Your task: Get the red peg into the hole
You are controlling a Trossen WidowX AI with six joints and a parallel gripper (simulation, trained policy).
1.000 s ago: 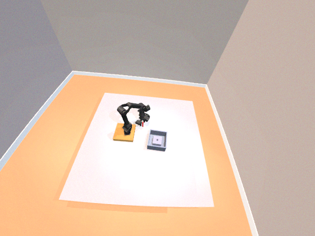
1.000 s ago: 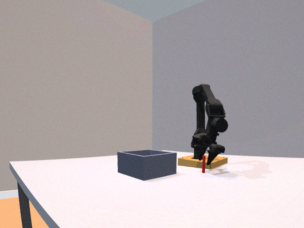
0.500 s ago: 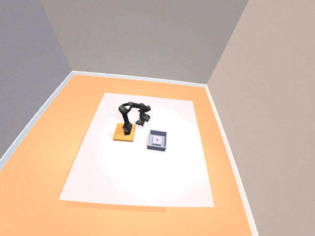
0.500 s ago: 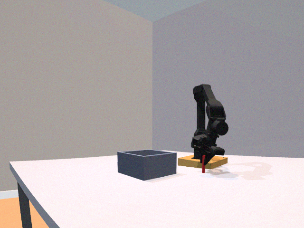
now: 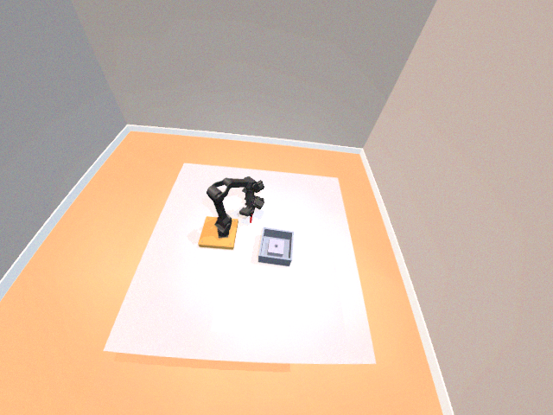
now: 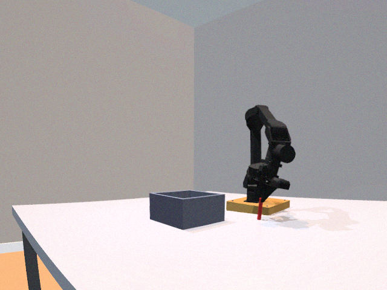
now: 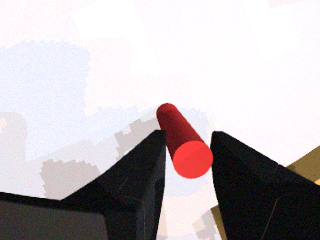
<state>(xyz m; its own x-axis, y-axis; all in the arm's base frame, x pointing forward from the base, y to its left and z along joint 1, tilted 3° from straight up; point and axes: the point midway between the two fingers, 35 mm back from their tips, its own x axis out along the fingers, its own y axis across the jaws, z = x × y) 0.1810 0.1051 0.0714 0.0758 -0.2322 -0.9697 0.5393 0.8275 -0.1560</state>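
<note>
Now: gripper tip 3 cm above the red peg. Also, from my gripper tip: grey box 13 cm ahead, 23 cm to the right, 4 cm below; then plate 13 cm ahead, 23 cm to the right, 2 cm below.
</note>
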